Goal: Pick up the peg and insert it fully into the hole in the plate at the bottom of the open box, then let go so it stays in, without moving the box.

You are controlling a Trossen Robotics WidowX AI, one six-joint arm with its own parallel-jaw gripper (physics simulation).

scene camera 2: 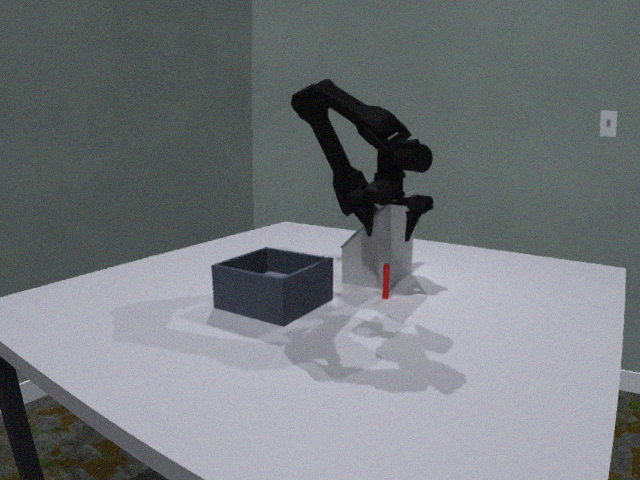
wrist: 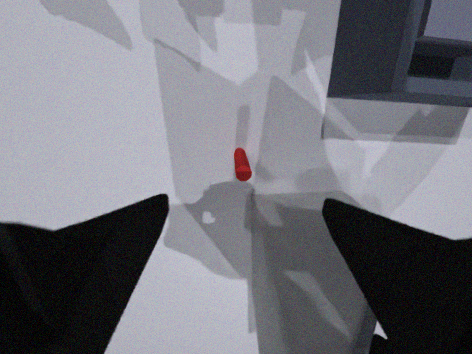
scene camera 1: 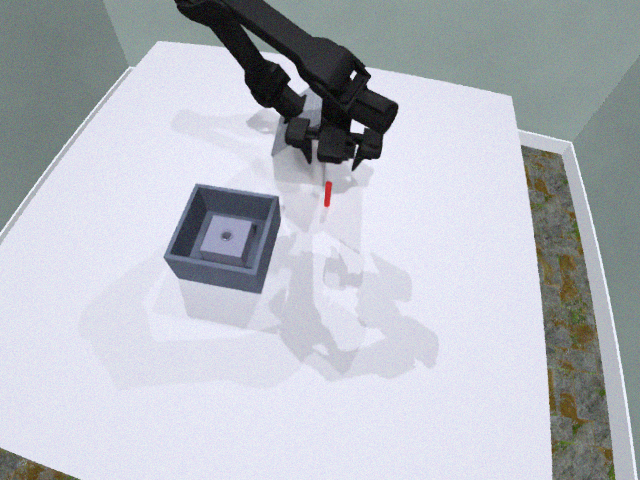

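Seen in the pictures: gripper, fingertip midpoint: (scene camera 2: 388, 238) (wrist: 246, 204) (scene camera 1: 331, 166); arm's base, link origin: (scene camera 2: 375, 222) (scene camera 1: 295, 109).
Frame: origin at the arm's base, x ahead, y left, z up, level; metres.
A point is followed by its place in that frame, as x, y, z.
Note:
The red peg (scene camera 1: 327, 194) {0.178, 0.105, -0.089} (scene camera 2: 386, 281) {0.177, 0.108, -0.096} (wrist: 242, 165) {0.178, 0.106, -0.060} stands upright on the white table. My gripper (scene camera 1: 331, 164) {0.173, 0.107, 0.002} (scene camera 2: 388, 237) {0.173, 0.107, 0.002} (wrist: 246, 204) {0.173, 0.107, 0.002} is open and empty, pointing down above the peg and somewhat toward the arm's base. In the wrist view the peg shows between and a little beyond the two fingertips. The open dark blue-grey box (scene camera 1: 217, 276) {0.424, -0.089, -0.084} (scene camera 2: 248, 289) {0.424, -0.091, -0.077} (wrist: 362, 50) {0.273, 0.002, -0.084} stands beside the peg, apart from it. Inside it lies the pale plate (scene camera 1: 214, 246) {0.360, -0.113, -0.081} with a round hole (scene camera 1: 226, 236) {0.322, -0.100, -0.098} near its middle. In scene camera 2 the box walls hide the hole.
A grey angular block (scene camera 1: 281, 135) {0.069, -0.023, -0.026} (scene camera 2: 356, 263) {0.118, 0.003, -0.082} stands behind the peg, near the arm's base and below the gripper. The box walls rise above the plate on all sides. The white table (scene camera 1: 454, 361) {0.516, 0.409, -0.139} (scene camera 2: 491, 403) {0.533, 0.431, -0.139} bears broad shadows of the arm and the box.

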